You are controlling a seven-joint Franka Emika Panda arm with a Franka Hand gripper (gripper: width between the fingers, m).
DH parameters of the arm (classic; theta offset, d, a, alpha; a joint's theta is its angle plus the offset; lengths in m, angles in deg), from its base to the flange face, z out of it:
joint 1: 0 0.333 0 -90
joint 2: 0 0 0 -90
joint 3: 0 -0.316 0.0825 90
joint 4: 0 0 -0.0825 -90
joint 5: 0 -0.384 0 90
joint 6: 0 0 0.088 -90
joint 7: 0 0.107 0 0
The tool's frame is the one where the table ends.
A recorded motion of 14 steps. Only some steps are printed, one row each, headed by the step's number.
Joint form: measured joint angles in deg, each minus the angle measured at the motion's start. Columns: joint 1, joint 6, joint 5, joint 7, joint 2, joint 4, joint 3.
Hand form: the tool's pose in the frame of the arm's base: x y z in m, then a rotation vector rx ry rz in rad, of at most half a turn. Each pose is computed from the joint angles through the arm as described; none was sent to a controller.
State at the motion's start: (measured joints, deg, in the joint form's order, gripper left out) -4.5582 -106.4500 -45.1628 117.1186 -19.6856 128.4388 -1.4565
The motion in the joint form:
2: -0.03 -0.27 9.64 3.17 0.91 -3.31 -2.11
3: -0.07 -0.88 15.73 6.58 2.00 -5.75 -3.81
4: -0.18 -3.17 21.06 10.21 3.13 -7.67 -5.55
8: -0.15 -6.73 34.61 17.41 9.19 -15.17 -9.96
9: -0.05 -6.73 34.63 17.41 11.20 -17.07 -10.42
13: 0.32 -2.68 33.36 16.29 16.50 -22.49 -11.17
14: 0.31 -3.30 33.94 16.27 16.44 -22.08 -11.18
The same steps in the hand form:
2: 0.4619 0.0392 0.5359 -1.1253 2.5212 0.6965
3: 0.4696 0.0464 0.5438 -1.1608 2.5849 0.5655
4: 0.4796 0.0533 0.5508 -1.1588 2.6256 0.4247
8: 0.5176 0.0793 0.5636 -1.2104 2.6628 0.1056
9: 0.5279 0.0849 0.5619 -1.2239 2.6565 0.1154
13: 0.5490 0.0984 0.5527 -1.2957 2.6723 0.2084
14: 0.5492 0.0975 0.5507 -1.2979 2.6713 0.1914

